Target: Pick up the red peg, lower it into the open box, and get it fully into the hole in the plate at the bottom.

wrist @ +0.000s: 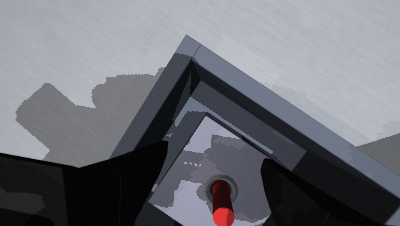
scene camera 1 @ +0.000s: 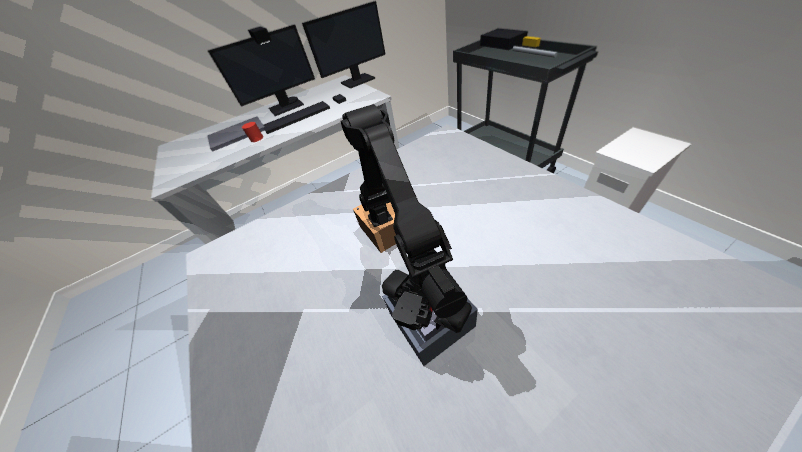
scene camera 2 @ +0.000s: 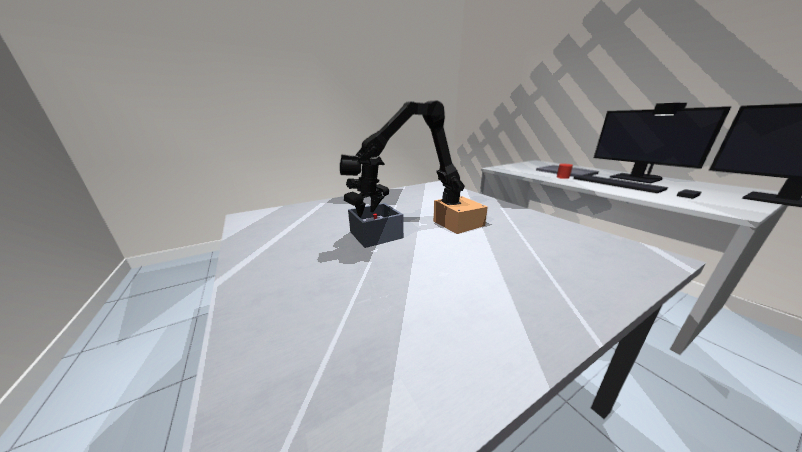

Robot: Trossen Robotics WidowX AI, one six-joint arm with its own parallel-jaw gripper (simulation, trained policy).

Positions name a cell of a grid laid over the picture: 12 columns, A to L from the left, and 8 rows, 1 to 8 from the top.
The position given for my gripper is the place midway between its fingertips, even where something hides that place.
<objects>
my gripper: wrist G6; scene camera 1 G6; scene camera 2 F4
dark grey box: wrist F3; scene camera 1 G7; scene camera 2 F5
</objects>
